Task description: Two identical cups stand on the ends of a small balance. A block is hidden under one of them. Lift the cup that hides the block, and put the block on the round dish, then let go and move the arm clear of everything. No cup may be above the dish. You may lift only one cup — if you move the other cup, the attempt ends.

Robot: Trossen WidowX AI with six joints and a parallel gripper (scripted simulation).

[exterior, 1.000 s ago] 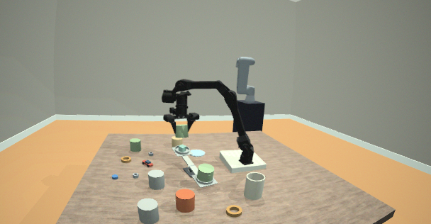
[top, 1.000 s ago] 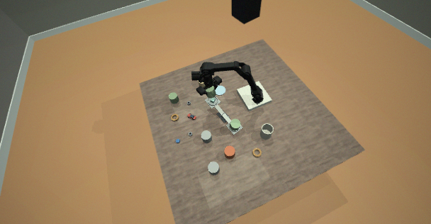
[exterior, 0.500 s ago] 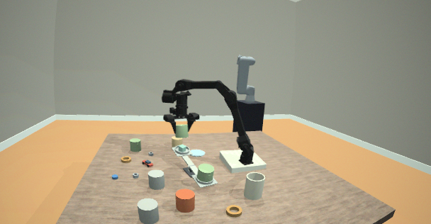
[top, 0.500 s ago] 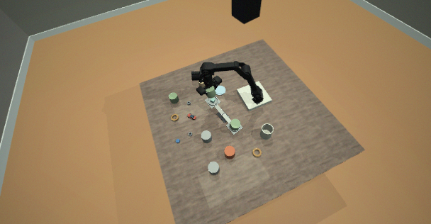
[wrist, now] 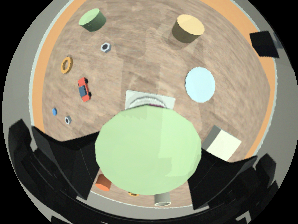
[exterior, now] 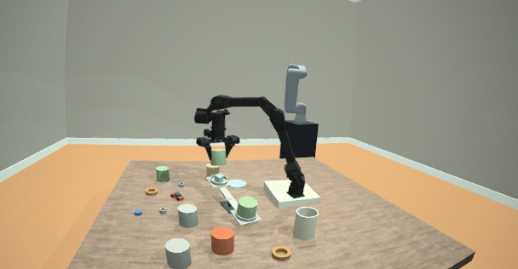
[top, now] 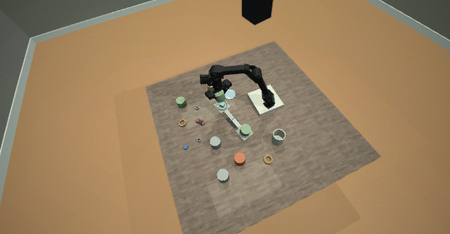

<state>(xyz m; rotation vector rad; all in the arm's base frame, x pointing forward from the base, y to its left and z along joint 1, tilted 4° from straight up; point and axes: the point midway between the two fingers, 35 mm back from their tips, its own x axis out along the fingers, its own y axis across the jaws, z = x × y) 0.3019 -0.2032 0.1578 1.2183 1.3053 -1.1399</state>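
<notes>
Right now the mint block is 8 cm below my gripper tip and 1 cm to the left of it. Also, from my gripper tip: round light-blue dish: 17 cm below, 13 cm behind, 9 cm to the right; then small balance: 14 cm to the left, 13 cm below, 1 cm behind; then red toy car: 19 cm ahead, 16 cm below.
</notes>
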